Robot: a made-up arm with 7 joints. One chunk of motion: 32 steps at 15 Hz.
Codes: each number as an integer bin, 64 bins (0 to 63) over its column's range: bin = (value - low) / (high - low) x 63, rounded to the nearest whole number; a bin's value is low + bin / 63 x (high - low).
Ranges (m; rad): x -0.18..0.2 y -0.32..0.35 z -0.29..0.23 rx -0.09..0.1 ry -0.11..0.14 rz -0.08..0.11
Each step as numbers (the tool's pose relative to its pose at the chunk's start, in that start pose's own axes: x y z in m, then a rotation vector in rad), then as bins.
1 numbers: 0.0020 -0.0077 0.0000 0.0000 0.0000 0.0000
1 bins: 30 29 35 30 28 27
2 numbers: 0.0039 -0.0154 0.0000 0.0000 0.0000 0.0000
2 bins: 30 29 35 30 28 27
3 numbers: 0.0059 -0.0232 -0.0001 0.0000 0.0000 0.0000
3 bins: 31 28 35 30 28 27
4 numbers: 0.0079 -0.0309 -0.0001 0.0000 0.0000 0.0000
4 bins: 31 27 35 30 28 27
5 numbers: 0.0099 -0.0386 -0.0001 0.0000 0.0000 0.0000
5 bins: 31 26 35 30 28 27
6 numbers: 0.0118 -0.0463 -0.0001 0.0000 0.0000 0.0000
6 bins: 32 26 35 30 28 27
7 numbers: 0.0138 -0.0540 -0.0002 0.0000 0.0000 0.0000
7 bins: 32 25 35 30 28 27
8 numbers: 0.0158 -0.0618 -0.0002 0.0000 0.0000 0.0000
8 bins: 32 24 35 30 28 27
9 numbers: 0.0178 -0.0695 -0.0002 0.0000 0.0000 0.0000
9 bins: 33 24 35 30 28 27
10 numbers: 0.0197 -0.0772 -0.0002 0.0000 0.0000 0.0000
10 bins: 33 23 35 30 28 27
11 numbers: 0.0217 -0.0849 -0.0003 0.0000 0.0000 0.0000
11 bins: 33 22 35 30 28 27
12 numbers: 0.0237 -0.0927 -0.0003 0.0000 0.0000 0.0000
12 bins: 34 21 35 30 28 27
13 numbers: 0.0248 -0.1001 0.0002 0.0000 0.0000 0.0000
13 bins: 34 21 35 30 28 27
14 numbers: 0.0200 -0.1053 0.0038 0.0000 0.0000 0.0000
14 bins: 33 20 36 30 28 27
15 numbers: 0.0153 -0.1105 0.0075 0.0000 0.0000 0.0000
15 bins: 32 20 36 30 28 27
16 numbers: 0.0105 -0.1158 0.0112 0.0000 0.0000 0.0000
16 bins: 32 19 36 30 28 27
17 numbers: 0.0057 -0.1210 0.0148 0.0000 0.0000 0.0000
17 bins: 31 19 37 30 28 27
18 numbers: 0.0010 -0.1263 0.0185 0.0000 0.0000 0.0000
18 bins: 30 18 37 30 28 27
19 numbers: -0.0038 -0.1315 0.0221 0.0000 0.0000 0.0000
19 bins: 29 18 38 30 28 27
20 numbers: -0.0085 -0.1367 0.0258 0.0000 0.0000 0.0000
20 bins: 28 17 38 30 28 27
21 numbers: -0.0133 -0.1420 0.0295 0.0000 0.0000 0.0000
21 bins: 28 17 39 30 28 27
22 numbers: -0.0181 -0.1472 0.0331 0.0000 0.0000 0.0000
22 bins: 27 16 39 30 28 27
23 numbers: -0.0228 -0.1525 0.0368 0.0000 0.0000 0.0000
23 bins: 26 16 40 30 28 27
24 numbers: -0.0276 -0.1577 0.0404 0.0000 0.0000 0.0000
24 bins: 25 15 40 30 28 27
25 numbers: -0.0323 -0.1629 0.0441 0.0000 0.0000 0.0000
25 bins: 24 15 40 30 28 27
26 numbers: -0.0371 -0.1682 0.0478 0.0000 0.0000 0.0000
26 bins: 24 14 41 30 28 27
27 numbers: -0.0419 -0.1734 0.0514 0.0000 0.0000 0.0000
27 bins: 23 14 41 30 28 27
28 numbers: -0.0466 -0.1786 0.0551 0.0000 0.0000 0.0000
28 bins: 22 13 42 30 28 27
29 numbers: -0.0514 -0.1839 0.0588 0.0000 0.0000 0.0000
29 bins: 21 13 42 30 28 27
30 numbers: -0.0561 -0.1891 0.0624 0.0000 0.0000 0.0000
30 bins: 21 12 43 30 28 27
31 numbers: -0.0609 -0.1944 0.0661 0.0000 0.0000 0.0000
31 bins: 20 12 43 30 28 27
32 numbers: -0.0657 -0.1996 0.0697 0.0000 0.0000 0.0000
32 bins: 19 11 44 30 28 27
